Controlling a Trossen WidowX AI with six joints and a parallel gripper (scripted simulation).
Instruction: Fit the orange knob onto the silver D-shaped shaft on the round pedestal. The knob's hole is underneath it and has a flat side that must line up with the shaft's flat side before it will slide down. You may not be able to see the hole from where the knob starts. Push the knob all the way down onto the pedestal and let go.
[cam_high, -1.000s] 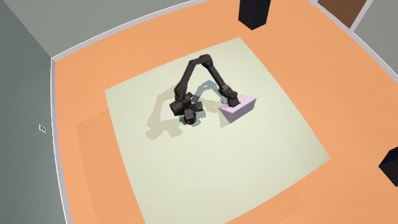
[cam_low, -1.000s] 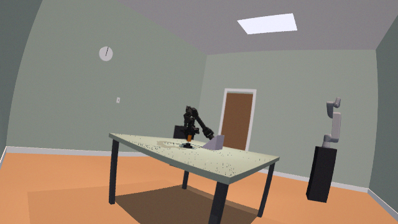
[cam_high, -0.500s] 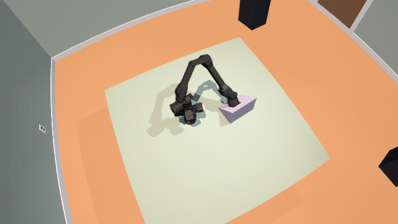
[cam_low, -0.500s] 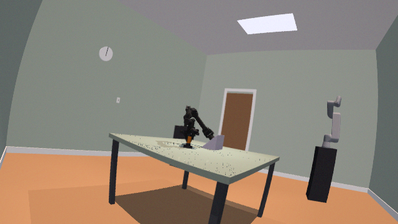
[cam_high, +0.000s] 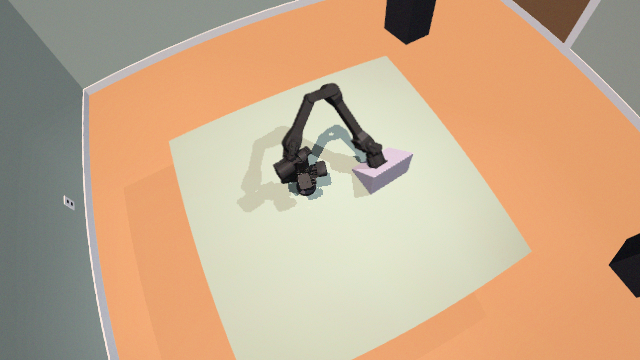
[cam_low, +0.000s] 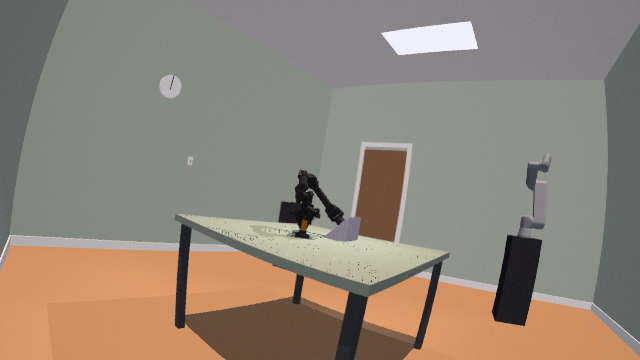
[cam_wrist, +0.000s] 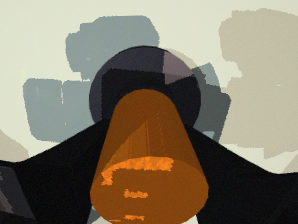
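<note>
The dark round pedestal lies 20 mm below my gripper tip. The rest, counted from my gripper tip: orange knob 30 mm above.
</note>
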